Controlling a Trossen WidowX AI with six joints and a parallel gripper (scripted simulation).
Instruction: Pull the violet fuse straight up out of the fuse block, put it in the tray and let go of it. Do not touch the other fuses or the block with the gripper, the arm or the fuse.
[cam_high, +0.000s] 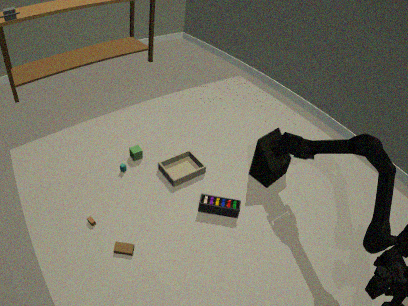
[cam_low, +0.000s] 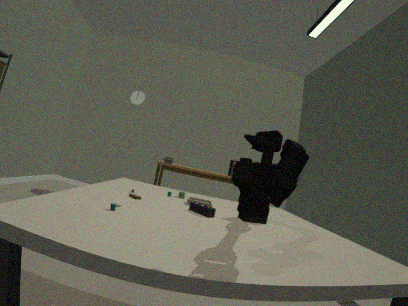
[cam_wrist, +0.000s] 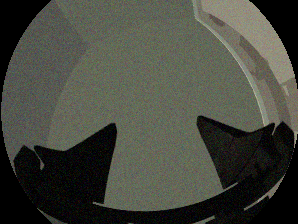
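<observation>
Now: gripper tip 100 mm past the violet fuse, 630 mm to the left of it and 220 mm above it. From my gripper tip the other things lie so: tray (140 mm behind, 810 mm to the right, 250 mm below); small teal block (20 mm ahead, 940 mm to the right, 240 mm below); green cube (60 mm behind, 970 mm to the right, 230 mm below).
</observation>
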